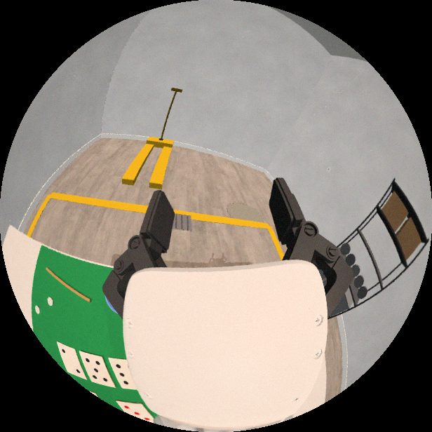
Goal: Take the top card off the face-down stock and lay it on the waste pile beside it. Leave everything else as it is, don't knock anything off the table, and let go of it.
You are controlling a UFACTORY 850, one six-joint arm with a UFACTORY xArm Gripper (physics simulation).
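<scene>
My gripper (pixel 218 195) is open, its two black fingers wide apart, with floor showing between them. It points out past the table's edge, with the green mat (pixel 75 320) below and to the left. Several white cards with black pips lie face up in a row on the mat, including one two-pip card (pixel 69 360). Part of a card with red pips (pixel 134 410) shows below them. A small blue patch (pixel 111 304) shows beside the left finger's linkage; I cannot tell whether it is the face-down stock. I cannot make out the waste pile. The gripper's pale housing hides much of the mat.
A thin tan stick (pixel 68 285) and two small white discs (pixel 50 301) (pixel 37 310) lie on the mat. The pale table border (pixel 19 255) runs along the left. Beyond the table are a yellow pallet jack (pixel 160 167), yellow floor lines and a black rack (pixel 369 257) at the right.
</scene>
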